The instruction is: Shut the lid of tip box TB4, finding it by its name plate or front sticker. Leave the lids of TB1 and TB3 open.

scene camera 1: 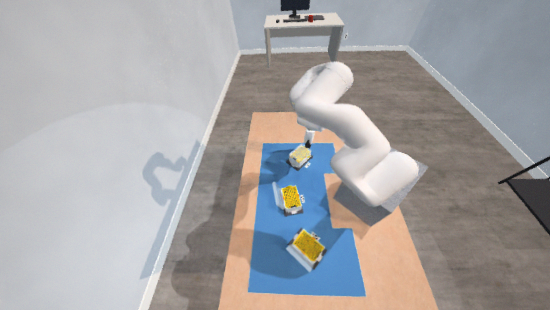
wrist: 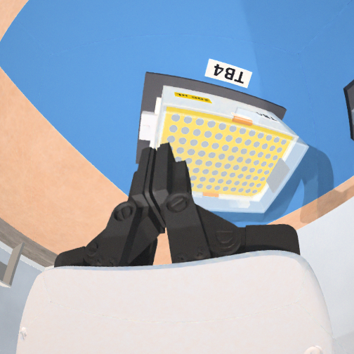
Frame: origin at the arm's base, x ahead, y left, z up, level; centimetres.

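Seen in the pictures: gripper, fingertip midpoint: (scene camera 1: 307,147).
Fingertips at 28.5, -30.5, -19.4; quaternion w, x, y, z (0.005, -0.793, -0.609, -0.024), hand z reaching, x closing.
Offsets run from my fingertips to a thing's top centre, as dx, dy, dz. "*": to the spot under its first point. Level surfaces: height alone.
The tip box TB4 @[+3.6, +4.2, -0.9] (scene camera 1: 300,156) (wrist: 225,155) is at the back of the blue mat. Its name plate (wrist: 228,73) reads TB4. Its clear lid lies down over the yellow tip rack; whether it is fully seated I cannot tell. My gripper (scene camera 1: 308,144) (wrist: 163,163) is shut and empty, its fingertips at the box's near corner beside the lid's edge in the wrist view. The middle tip box @[+10.0, +32.5, -1.2] (scene camera 1: 291,197) has its lid @[* +16.7, +32.7, -1.1] (scene camera 1: 278,195) standing open on the left. The front tip box @[+1.9, +55.6, -1.2] (scene camera 1: 309,245) has its lid (scene camera 1: 301,258) open. Their plates are too small to read.
The boxes stand on the blue mat @[dz -8.7] (scene camera 1: 275,275) over a tan surface @[dz -8.9] (scene camera 1: 387,260). The arm's base stands to the right of the mat. A dark corner of another box (wrist: 351,110) shows at the wrist view's right edge. A desk (scene camera 1: 304,23) stands far back.
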